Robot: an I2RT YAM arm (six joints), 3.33 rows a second.
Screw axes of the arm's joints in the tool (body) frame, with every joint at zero. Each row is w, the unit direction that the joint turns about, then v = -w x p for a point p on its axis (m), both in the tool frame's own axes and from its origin. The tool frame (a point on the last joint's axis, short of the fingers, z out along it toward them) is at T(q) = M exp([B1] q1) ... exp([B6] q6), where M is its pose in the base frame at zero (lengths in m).
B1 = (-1, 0, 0, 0.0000, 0.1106, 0.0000)
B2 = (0, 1, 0, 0.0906, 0.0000, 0.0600)
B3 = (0, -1, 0, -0.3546, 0.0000, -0.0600)
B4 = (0, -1, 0, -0.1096, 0.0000, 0.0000)
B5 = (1, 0, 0, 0.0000, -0.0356, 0.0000)
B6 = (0, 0, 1, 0.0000, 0.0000, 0.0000)
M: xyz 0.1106 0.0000 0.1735 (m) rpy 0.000 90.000 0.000 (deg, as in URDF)
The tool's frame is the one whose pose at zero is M.
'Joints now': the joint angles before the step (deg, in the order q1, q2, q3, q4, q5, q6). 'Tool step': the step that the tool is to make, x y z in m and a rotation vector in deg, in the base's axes. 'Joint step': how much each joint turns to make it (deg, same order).
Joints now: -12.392, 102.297, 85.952, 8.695, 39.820, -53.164
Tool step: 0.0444, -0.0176, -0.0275, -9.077, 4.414, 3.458
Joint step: -1.145, 10.810, 5.708, 10.799, -3.779, -12.923
